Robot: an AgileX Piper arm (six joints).
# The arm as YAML. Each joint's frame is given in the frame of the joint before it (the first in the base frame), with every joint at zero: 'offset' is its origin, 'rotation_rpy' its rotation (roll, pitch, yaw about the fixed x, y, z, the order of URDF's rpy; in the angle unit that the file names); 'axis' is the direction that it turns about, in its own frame. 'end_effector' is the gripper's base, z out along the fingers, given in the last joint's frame.
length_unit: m
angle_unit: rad
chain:
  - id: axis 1
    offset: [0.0, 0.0, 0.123]
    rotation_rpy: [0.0, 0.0, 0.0]
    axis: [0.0, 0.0, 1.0]
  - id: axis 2
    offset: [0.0, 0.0, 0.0]
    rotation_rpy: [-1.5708, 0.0, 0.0]
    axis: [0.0, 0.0, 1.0]
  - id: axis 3
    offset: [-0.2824, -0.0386, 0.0]
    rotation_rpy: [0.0, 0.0, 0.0]
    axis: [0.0, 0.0, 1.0]
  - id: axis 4
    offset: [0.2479, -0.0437, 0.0]
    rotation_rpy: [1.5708, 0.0, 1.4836]
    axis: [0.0, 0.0, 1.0]
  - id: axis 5
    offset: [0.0, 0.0, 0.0]
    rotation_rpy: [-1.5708, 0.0, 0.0]
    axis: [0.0, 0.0, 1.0]
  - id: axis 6
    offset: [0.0, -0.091, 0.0]
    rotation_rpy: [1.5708, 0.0, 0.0]
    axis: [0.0, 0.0, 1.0]
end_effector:
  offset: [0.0, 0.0, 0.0]
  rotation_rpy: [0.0, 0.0, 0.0]
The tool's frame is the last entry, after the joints.
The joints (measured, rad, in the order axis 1, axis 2, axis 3, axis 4, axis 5, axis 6), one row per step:
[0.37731 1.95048 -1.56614 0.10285 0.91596 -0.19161]
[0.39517 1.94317 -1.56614 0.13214 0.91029 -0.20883]
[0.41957 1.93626 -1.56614 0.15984 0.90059 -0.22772]
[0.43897 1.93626 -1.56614 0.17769 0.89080 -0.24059]
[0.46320 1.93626 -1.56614 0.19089 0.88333 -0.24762]
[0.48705 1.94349 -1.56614 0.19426 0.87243 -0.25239]
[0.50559 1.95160 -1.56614 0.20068 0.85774 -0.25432]
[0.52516 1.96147 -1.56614 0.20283 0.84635 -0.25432]
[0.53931 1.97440 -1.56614 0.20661 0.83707 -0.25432]
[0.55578 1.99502 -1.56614 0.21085 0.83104 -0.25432]
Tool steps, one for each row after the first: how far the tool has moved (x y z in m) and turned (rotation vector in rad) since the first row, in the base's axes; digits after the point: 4 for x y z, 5 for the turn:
[-0.0040 0.0087 0.0035 0.02556 -0.00530 0.02475]
[-0.0089 0.0197 0.0070 0.05050 -0.01475 0.05743]
[-0.0122 0.0284 0.0075 0.06591 -0.02000 0.08204]
[-0.0167 0.0385 0.0079 0.07824 -0.02301 0.10764]
[-0.0200 0.0482 0.0053 0.08092 -0.02554 0.13295]
[-0.0222 0.0562 0.0025 0.08800 -0.02901 0.14866]
[-0.0247 0.0643 -0.0013 0.09005 -0.02886 0.16539]
[-0.0262 0.0707 -0.0064 0.09127 -0.02358 0.17634]
[-0.0280 0.0781 -0.0150 0.08814 -0.00815 0.18962]

